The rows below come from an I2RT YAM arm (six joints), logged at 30 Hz.
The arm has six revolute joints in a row. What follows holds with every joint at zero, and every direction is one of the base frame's. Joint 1 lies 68 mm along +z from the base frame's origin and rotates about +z. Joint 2 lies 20 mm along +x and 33.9 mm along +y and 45.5 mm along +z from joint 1 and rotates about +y. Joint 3 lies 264 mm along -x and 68.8 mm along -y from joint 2 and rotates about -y. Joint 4 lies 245 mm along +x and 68.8 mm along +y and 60 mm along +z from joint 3 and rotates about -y. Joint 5 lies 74 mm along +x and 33.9 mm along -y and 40.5 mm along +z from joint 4 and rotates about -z. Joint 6 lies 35.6 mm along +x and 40.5 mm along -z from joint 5 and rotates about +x. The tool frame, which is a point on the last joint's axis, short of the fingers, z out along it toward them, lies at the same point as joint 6; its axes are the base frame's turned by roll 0, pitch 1.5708 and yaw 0 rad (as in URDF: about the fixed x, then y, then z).
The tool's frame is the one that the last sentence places.
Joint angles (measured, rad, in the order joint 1, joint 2, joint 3, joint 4, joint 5, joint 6), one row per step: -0.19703, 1.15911, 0.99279, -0.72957, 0.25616, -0.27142; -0.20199, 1.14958, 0.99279, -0.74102, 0.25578, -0.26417; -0.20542, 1.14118, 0.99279, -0.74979, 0.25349, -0.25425; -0.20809, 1.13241, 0.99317, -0.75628, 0.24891, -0.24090; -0.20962, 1.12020, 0.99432, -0.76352, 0.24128, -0.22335; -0.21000, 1.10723, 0.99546, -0.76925, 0.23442, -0.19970; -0.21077, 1.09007, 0.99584, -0.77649, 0.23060, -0.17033; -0.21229, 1.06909, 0.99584, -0.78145, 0.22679, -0.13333; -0.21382, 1.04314, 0.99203, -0.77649, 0.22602, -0.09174; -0.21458, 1.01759, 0.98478, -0.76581, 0.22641, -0.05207; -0.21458, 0.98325, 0.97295, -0.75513, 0.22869, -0.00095; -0.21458, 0.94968, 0.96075, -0.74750, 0.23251, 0.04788
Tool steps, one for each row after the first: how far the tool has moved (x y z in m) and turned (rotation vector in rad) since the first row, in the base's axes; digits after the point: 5 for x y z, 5 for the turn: -0.00287, -0.00058, 0.00125, 0.00460, -0.00084, -0.01020; -0.00522, -0.00082, 0.00240, 0.01179, -0.00449, -0.01971; -0.00736, -0.00083, 0.00387, 0.02203, -0.01269, -0.02960; -0.01005, -0.00035, 0.00620, 0.03628, -0.02619, -0.03954; -0.01272, 0.00038, 0.00876, 0.05297, -0.04389, -0.05326; -0.01641, 0.00113, 0.01177, 0.07029, -0.06509, -0.07335; -0.02073, 0.00186, 0.01549, 0.09113, -0.09465, -0.09941; -0.02545, 0.00258, 0.01958, 0.11099, -0.13654, -0.12966; -0.02980, 0.00335, 0.02280, 0.12943, -0.17958, -0.15762; -0.03600, 0.00462, 0.02602, 0.15361, -0.23095, -0.19315; -0.04233, 0.00586, 0.02854, 0.17690, -0.27750, -0.22748
